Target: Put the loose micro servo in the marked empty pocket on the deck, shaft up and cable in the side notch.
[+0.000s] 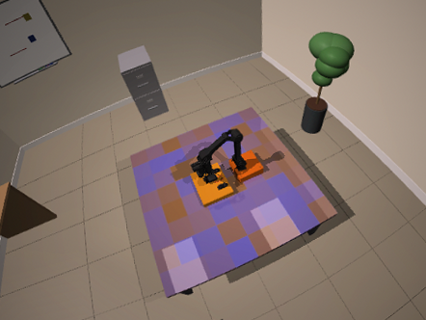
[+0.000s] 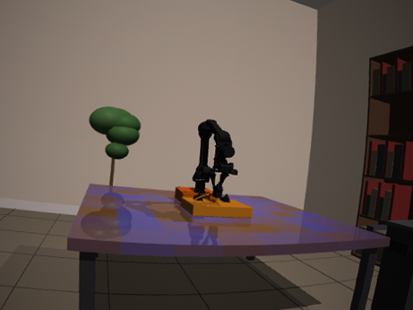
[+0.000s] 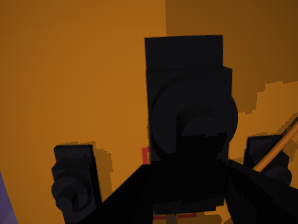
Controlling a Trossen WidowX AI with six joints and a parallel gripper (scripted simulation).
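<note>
Now: the orange deck 100 mm below my gripper tip, 50 mm ahead of it and 10 mm to the left of it.
</note>
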